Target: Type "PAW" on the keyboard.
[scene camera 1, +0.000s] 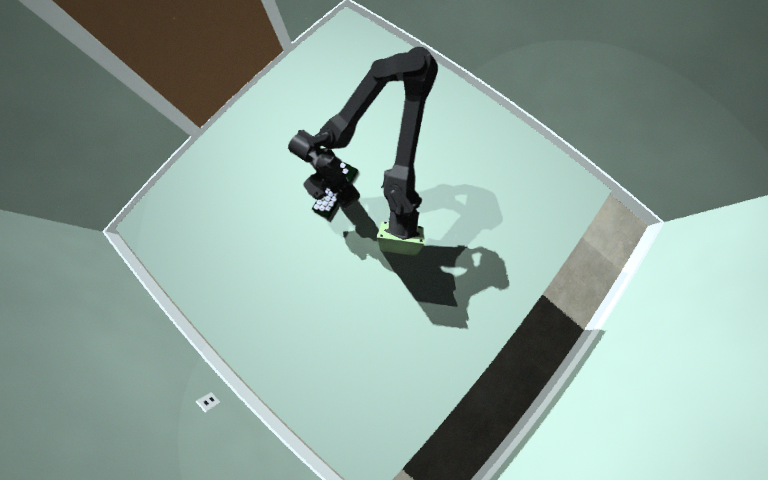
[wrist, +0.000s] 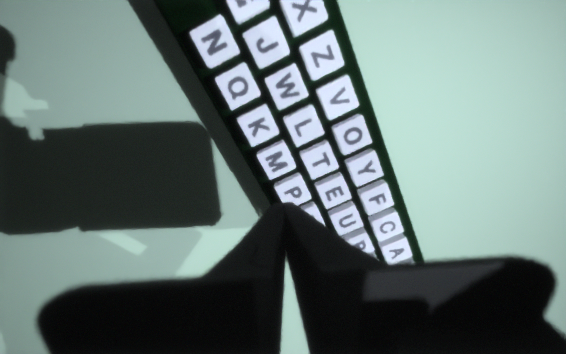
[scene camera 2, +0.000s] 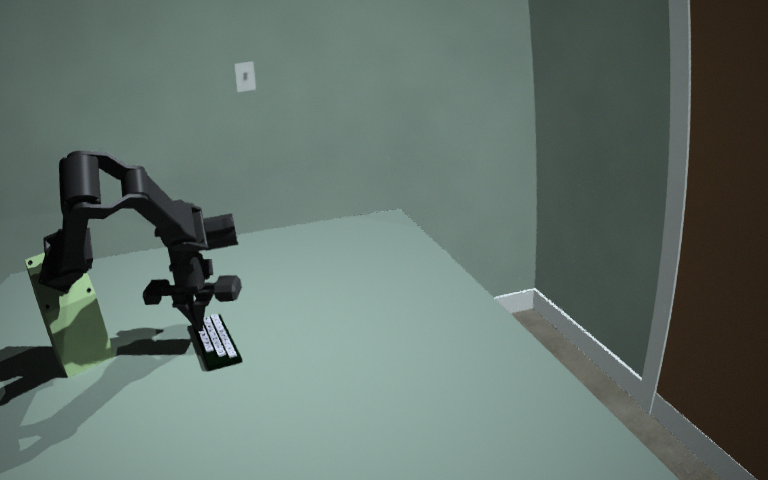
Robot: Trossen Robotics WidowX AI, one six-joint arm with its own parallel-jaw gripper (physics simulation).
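Seen in the pictures: gripper, between the fingertips: [scene camera 1: 339, 188] [wrist: 282, 212] [scene camera 2: 200, 330]; arm's base, origin of its link: [scene camera 1: 402, 232] [scene camera 2: 57, 272].
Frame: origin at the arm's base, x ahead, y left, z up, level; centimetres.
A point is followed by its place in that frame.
Note:
The dark green keyboard [scene camera 1: 325, 202] {z -17.7, x 27.8, y 1.2 cm} [scene camera 2: 218, 360] {z -18.2, x 27.7, y -13.4 cm} [wrist: 304, 125] {z -17.7, x 28.1, y -2.1 cm} with white letter keys lies on the table. My gripper [scene camera 2: 199, 328] {z -15.8, x 25.8, y -4.8 cm} [wrist: 282, 212] {z -15.8, x 25.8, y -4.8 cm} is shut and empty, pointing down at the keyboard. In the wrist view its fingertips overlap the lower edge of the P key [wrist: 292, 190] {z -17.7, x 26.4, y -4.9 cm} and partly cover the key beside it. Whether the tips touch a key, I cannot tell. The W key [wrist: 287, 86] {z -17.7, x 28.0, y -0.3 cm} is further up in the middle row. The A key [wrist: 396, 251] {z -17.7, x 30.4, y -10.7 cm} is at the lower right, just above the right finger. In scene camera 1 the arm hides the fingertips and part of the keyboard.
The arm's light green base block [scene camera 1: 400, 242] {z 1.3, x -1.0, y 2.5 cm} [scene camera 2: 79, 333] {z -11.7, x 1.4, y -3.2 cm} stands on the pale table [scene camera 1: 271, 316] {z -19.4, x 22.0, y 41.2 cm} [scene camera 2: 362, 396] {z -19.4, x 47.7, y -33.1 cm} near the keyboard. Dark shadows of the arm fall across the table. The table's far edge shows in scene camera 2, with a wall behind it.

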